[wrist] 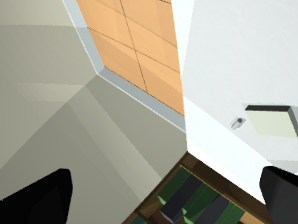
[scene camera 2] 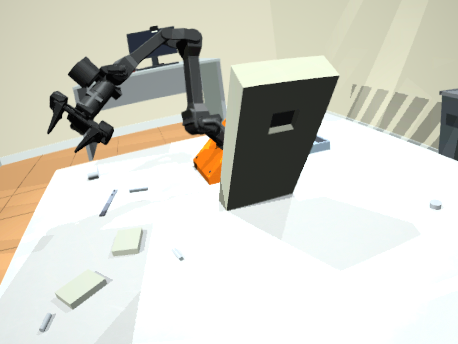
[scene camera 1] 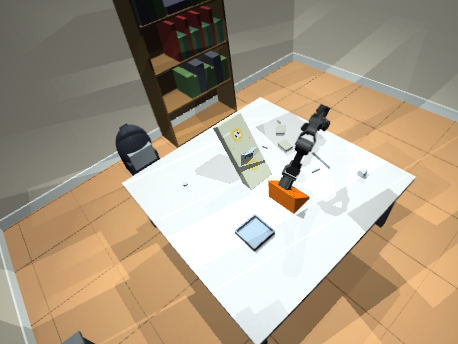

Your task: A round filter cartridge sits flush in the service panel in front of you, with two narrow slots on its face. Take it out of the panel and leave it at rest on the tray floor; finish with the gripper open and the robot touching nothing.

Note:
My gripper [scene camera 2: 61, 142] is open, with nothing in its grasp. Further things: a shallow tray [scene camera 1: 254, 232].
My gripper is seen too in the wrist view [wrist: 171, 180].

